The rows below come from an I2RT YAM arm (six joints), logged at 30 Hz.
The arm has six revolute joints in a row. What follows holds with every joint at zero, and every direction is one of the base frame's. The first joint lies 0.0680 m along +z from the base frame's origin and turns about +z. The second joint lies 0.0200 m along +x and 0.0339 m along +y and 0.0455 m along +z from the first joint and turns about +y. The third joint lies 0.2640 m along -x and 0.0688 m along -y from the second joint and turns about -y. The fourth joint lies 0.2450 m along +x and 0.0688 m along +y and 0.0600 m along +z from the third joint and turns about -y. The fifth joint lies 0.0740 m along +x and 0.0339 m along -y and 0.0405 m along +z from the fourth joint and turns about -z. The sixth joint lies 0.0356 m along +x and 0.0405 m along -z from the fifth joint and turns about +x. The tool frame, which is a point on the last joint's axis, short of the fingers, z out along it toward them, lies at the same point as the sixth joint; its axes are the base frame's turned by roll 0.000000, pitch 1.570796 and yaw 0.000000 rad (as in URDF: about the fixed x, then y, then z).
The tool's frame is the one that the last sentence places.
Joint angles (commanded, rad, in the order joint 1, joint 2, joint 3, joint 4, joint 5, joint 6), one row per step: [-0.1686, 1.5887, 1.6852, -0.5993, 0.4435, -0.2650]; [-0.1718, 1.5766, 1.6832, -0.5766, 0.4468, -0.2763]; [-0.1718, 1.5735, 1.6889, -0.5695, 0.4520, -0.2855]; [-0.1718, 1.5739, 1.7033, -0.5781, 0.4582, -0.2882]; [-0.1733, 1.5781, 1.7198, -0.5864, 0.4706, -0.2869]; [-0.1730, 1.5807, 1.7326, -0.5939, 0.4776, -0.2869]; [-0.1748, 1.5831, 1.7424, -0.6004, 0.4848, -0.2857]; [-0.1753, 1.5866, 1.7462, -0.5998, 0.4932, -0.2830]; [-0.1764, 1.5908, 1.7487, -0.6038, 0.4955, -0.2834]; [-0.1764, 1.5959, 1.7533, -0.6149, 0.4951, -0.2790]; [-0.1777, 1.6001, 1.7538, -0.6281, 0.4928, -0.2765]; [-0.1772, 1.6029, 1.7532, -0.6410, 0.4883, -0.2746]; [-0.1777, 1.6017, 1.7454, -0.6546, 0.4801, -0.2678]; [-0.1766, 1.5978, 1.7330, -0.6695, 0.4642, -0.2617]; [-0.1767, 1.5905, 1.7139, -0.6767, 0.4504, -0.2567]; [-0.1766, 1.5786, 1.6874, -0.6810, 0.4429, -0.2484]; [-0.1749, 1.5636, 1.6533, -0.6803, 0.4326, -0.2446]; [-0.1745, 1.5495, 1.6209, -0.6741, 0.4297, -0.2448]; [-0.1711, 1.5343, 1.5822, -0.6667, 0.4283, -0.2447]
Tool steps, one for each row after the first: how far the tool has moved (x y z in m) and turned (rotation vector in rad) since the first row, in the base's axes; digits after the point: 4 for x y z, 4 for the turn. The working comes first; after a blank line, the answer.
Tool pose at each row, in the base's axes (x y z in m, rotation vector in rad; the steps are taken from these numbers as rounded here): [0.3482, -0.0748, 0.4096, 0.1769, 2.0926, -0.7231]; [0.3455, -0.0756, 0.4152, 0.1784, 2.0622, -0.7336]; [0.3446, -0.0756, 0.4188, 0.1762, 2.0481, -0.7438]; [0.3436, -0.0756, 0.4227, 0.1788, 2.0429, -0.7514]; [0.3434, -0.0765, 0.4260, 0.1909, 2.0379, -0.7637]; [0.3431, -0.0766, 0.4287, 0.1959, 2.0347, -0.7704]; [0.3428, -0.0774, 0.4305, 0.2040, 2.0331, -0.7779]; [0.3435, -0.0780, 0.4307, 0.2130, 2.0309, -0.7849]; [0.3444, -0.0786, 0.4298, 0.2138, 2.0366, -0.7886]; [0.3452, -0.0787, 0.4286, 0.2151, 2.0471, -0.7863]; [0.3458, -0.0792, 0.4261, 0.2133, 2.0636, -0.7844]; [0.3462, -0.0790, 0.4237, 0.2077, 2.0798, -0.7795]; [0.3457, -0.0788, 0.4202, 0.2050, 2.0991, -0.7686]; [0.3446, -0.0777, 0.4160, 0.1946, 2.1223, -0.7491]; [0.3430, -0.0770, 0.4114, 0.1869, 2.1413, -0.7327]; [0.3403, -0.0762, 0.4063, 0.1867, 2.1589, -0.7207]; [0.3372, -0.0747, 0.4000, 0.1786, 2.1772, -0.7073]; [0.3343, -0.0740, 0.3945, 0.1735, 2.1896, -0.7045]; [0.3314, -0.0723, 0.3873, 0.1654, 2.2056, -0.7016]

[-0.0027, -0.0008, 0.0056, -0.0151, -0.0258, -0.0014]; [-0.0036, -0.0008, 0.0092, -0.0268, -0.0358, -0.0023]; [-0.0046, -0.0008, 0.0131, -0.0324, -0.0390, -0.0067]; [-0.0048, -0.0017, 0.0164, -0.0376, -0.0426, -0.0199]; [-0.0051, -0.0018, 0.0191, -0.0412, -0.0447, -0.0259]; [-0.0054, -0.0026, 0.0209, -0.0437, -0.0456, -0.0346]; [-0.0047, -0.0032, 0.0211, -0.0457, -0.0473, -0.0437]; [-0.0038, -0.0038, 0.0202, -0.0462, -0.0412, -0.0466]; [-0.0030, -0.0039, 0.0190, -0.0411, -0.0324, -0.0478]; [-0.0024, -0.0044, 0.0165, -0.0357, -0.0173, -0.0478]; [-0.0020, -0.0042, 0.0141, -0.0298, -0.0027, -0.0439]; [-0.0025, -0.0040, 0.0106, -0.0181, 0.0127, -0.0399]; [-0.0036, -0.0029, 0.0064, -0.0024, 0.0310, -0.0275]; [-0.0052, -0.0022, 0.0018, 0.0110, 0.0458, -0.0178]; [-0.0079, -0.0014, -0.0033, 0.0237, 0.0592, -0.0151]; [-0.0110, 0.0001, -0.0096, 0.0347, 0.0744, -0.0066]; [-0.0139, 0.0008, -0.0151, 0.0381, 0.0862, -0.0037]; [-0.0168, 0.0025, -0.0223, 0.0415, 0.1019, 0.0006]
